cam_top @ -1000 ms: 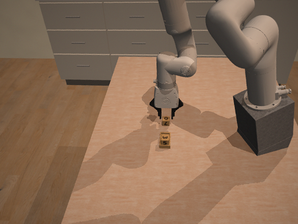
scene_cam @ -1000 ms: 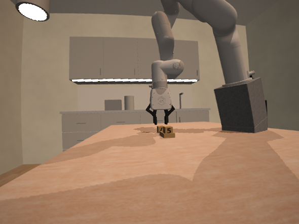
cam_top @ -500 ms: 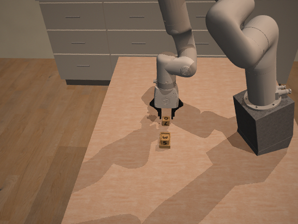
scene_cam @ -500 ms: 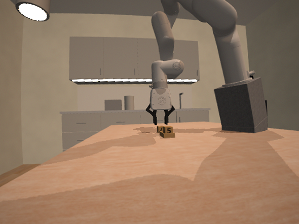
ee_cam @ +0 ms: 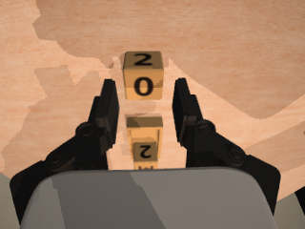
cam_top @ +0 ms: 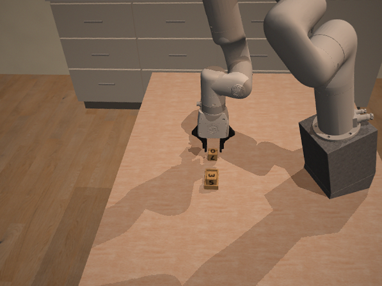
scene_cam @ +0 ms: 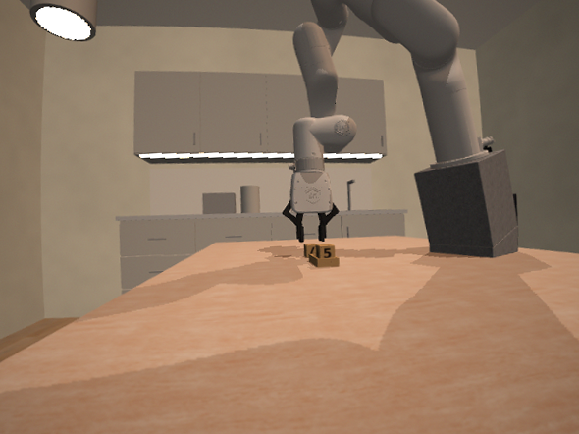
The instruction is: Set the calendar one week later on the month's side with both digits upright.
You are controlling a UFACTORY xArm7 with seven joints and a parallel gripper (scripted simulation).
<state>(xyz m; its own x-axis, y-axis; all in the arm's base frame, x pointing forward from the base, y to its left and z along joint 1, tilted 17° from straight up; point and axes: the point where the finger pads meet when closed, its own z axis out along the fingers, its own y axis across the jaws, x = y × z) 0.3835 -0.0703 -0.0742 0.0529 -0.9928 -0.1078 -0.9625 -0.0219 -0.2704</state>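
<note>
Now: the wooden cube 40 mm below my hand.
</note>
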